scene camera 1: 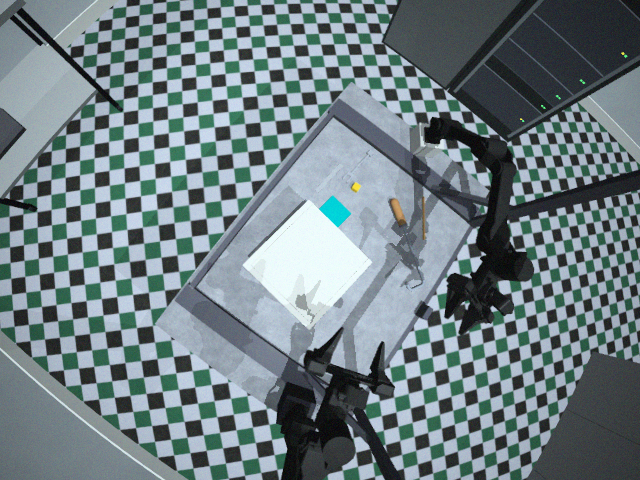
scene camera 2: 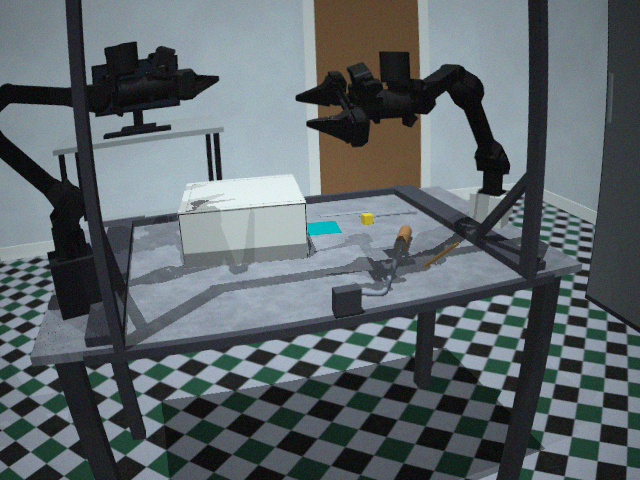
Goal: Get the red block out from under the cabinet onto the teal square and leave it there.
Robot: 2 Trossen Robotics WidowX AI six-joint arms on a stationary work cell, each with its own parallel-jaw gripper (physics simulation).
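Places are measured from the left arm's base along level axes (x ahead, y left, z up), in centimetres.
Where they show: left gripper, fingertip midpoint: (scene camera 1: 363,334) (scene camera 2: 211,78); right gripper, fingertip midpoint: (scene camera 1: 453,326) (scene camera 2: 300,110); left arm's base, origin of the base link: (scene camera 1: 296,414) (scene camera 2: 70,254); right arm's base, origin of the base link: (scene camera 1: 431,135) (scene camera 2: 492,192).
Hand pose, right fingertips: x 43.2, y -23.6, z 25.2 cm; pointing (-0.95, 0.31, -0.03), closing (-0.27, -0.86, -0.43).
Observation:
Things, the pixels of their top centre, and the offset from my right fingertips. "pt": a spot on its surface instead.
- white box-shaped cabinet, middle of its top: (scene camera 2: 240,191) (scene camera 1: 309,263) dx +2.9, dy +37.2, dz -23.5 cm
- flat teal square, surface spot: (scene camera 2: 324,227) (scene camera 1: 335,211) pt dx +25.5, dy +34.4, dz -37.1 cm
- yellow cube, middle of its top: (scene camera 2: 367,214) (scene camera 1: 356,186) dx +36.8, dy +30.3, dz -34.6 cm
- thin orange stick, middle of its top: (scene camera 2: 442,252) (scene camera 1: 424,217) dx +36.8, dy +0.3, dz -36.4 cm
- dark block, middle of its top: (scene camera 2: 346,287) (scene camera 1: 427,313) dx +1.9, dy -10.4, dz -31.4 cm
The red block does not show in either view; the space under the cabinet is hidden. The white box-shaped cabinet (scene camera 1: 307,258) (scene camera 2: 242,227) stands on the table. The flat teal square (scene camera 1: 335,211) (scene camera 2: 324,227) lies beside it, with no block showing on it. My left gripper (scene camera 1: 361,335) (scene camera 2: 215,80) is open and empty, raised high; in scene camera 1 it appears below the cabinet. My right gripper (scene camera 1: 454,324) (scene camera 2: 302,110) is open and empty, high above table level; in scene camera 1 it appears past the table's right edge.
A yellow cube (scene camera 1: 356,187) (scene camera 2: 367,219) sits near the teal square. A hooked metal tool with an orange handle (scene camera 1: 397,211) (scene camera 2: 403,236) and a thin orange stick (scene camera 1: 423,218) (scene camera 2: 440,254) lie on the table. A dark block (scene camera 1: 424,310) (scene camera 2: 346,300) is at the table edge.

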